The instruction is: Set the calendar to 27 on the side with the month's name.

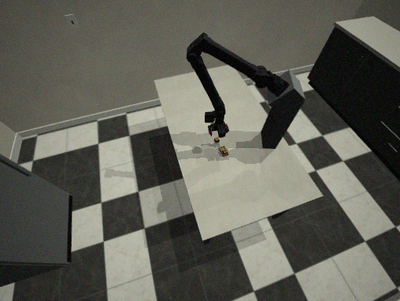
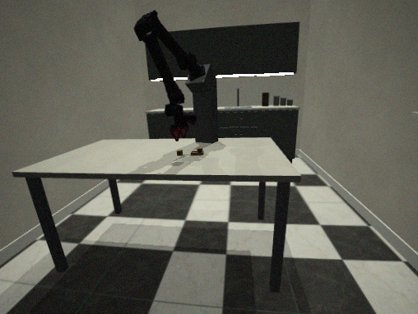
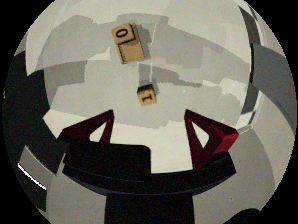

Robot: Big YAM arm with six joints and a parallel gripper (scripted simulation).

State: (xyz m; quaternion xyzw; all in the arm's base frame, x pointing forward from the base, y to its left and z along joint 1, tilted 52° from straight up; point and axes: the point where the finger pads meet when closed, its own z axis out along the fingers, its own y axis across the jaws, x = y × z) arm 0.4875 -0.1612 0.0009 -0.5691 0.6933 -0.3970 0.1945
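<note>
Now: the wooden tray 100 mm to the left of my hand and 100 mm below it.
</note>
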